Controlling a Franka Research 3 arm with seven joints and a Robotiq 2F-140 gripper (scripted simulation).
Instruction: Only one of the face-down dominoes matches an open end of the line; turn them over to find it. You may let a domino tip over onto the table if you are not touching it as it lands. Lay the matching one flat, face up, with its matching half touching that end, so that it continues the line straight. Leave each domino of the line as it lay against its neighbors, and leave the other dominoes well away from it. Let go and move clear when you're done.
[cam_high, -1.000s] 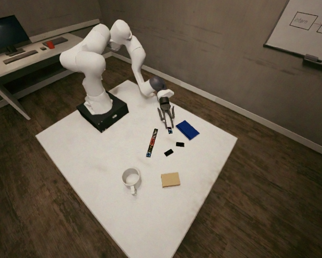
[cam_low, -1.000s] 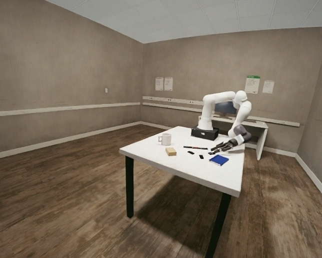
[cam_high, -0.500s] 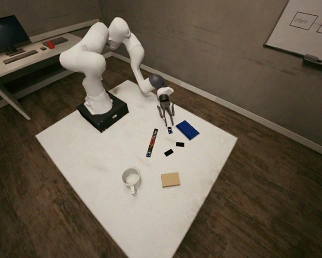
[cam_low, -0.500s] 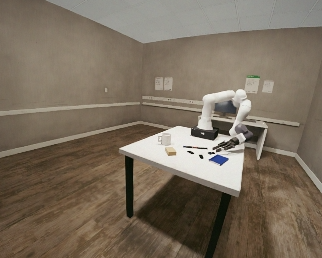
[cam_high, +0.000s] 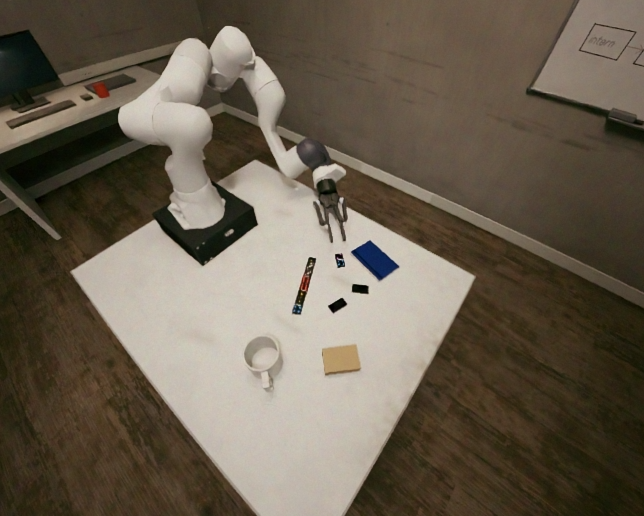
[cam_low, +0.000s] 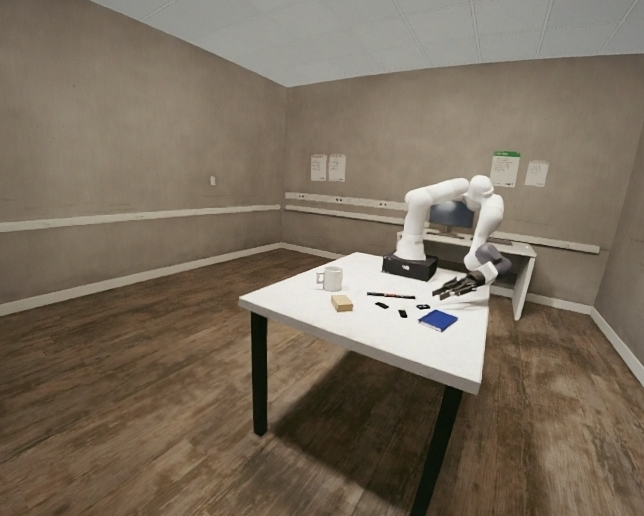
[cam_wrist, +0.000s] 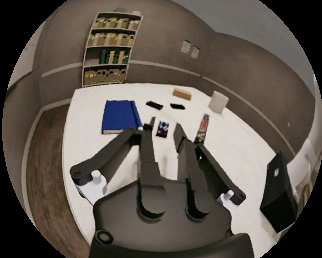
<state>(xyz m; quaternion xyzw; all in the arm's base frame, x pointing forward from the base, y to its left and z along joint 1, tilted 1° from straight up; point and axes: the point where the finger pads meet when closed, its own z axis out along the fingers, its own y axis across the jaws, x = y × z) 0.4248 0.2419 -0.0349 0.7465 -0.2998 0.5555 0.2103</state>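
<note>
Now: the domino 6 cm ahead of my hand, 6 cm to the right of it and 6 cm below it. From my hand the other things lie so: tan block (26 cm ahead, 36 cm to the right, 4 cm below); then white mug (10 cm ahead, 48 cm to the right, 2 cm below).
</note>
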